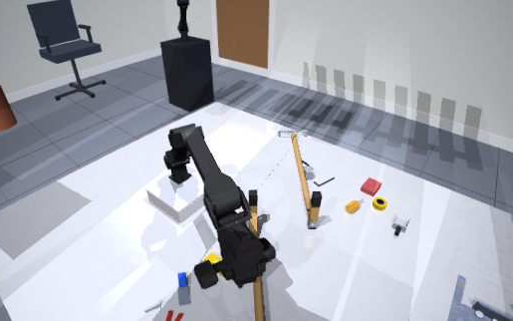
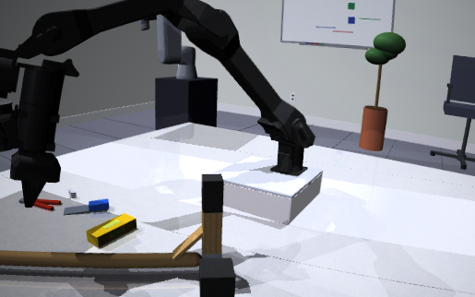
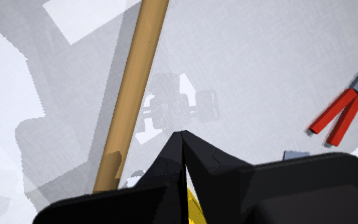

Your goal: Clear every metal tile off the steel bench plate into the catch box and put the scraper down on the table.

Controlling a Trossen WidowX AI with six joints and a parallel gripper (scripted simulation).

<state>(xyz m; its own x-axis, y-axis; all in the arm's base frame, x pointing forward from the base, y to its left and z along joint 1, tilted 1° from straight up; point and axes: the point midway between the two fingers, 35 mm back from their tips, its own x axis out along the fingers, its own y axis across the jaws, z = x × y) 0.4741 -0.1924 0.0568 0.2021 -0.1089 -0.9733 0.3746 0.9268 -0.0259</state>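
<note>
The long scraper is 4 cm ahead of my gripper tip, 3 cm to the left of it and 2 cm below it. From my gripper tip the other things lie so: yellow level 12 cm behind, 7 cm below, 5 cm to the left; then orange piece 52 cm to the left, 7 cm below, 7 cm ahead; then blue-tipped block 15 cm behind, 8 cm below, 7 cm to the right.
</note>
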